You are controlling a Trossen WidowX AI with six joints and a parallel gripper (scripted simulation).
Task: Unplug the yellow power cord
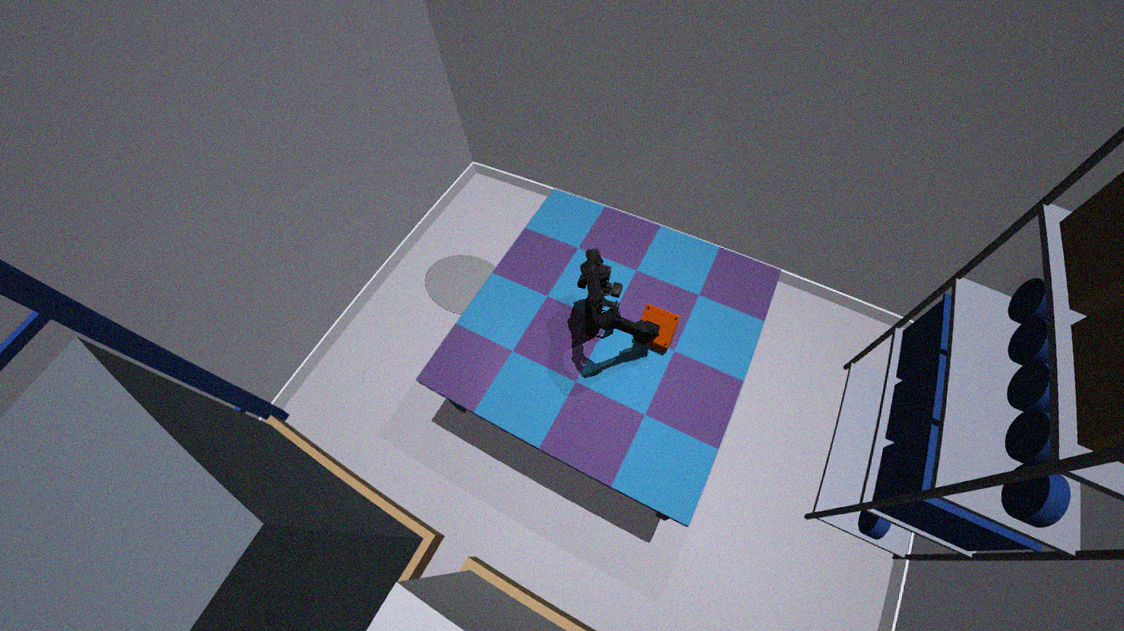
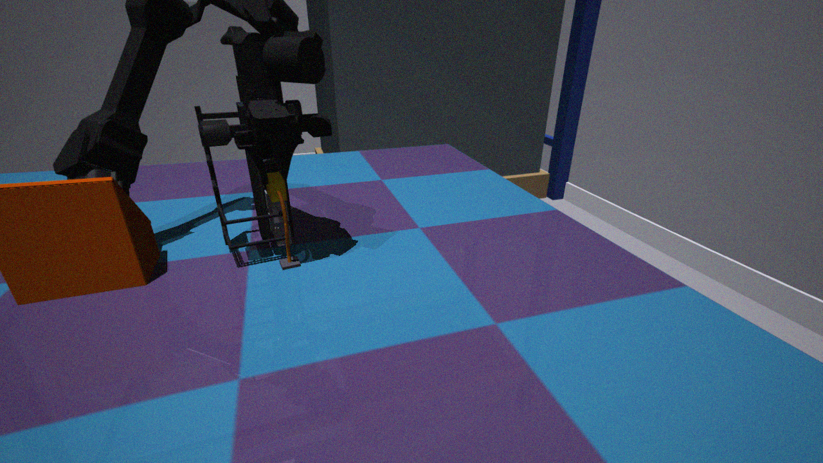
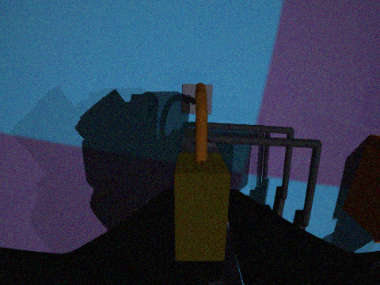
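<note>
Now: gripper tip 3 cm to the right of the yellow plug and 1 cm past it.
</note>
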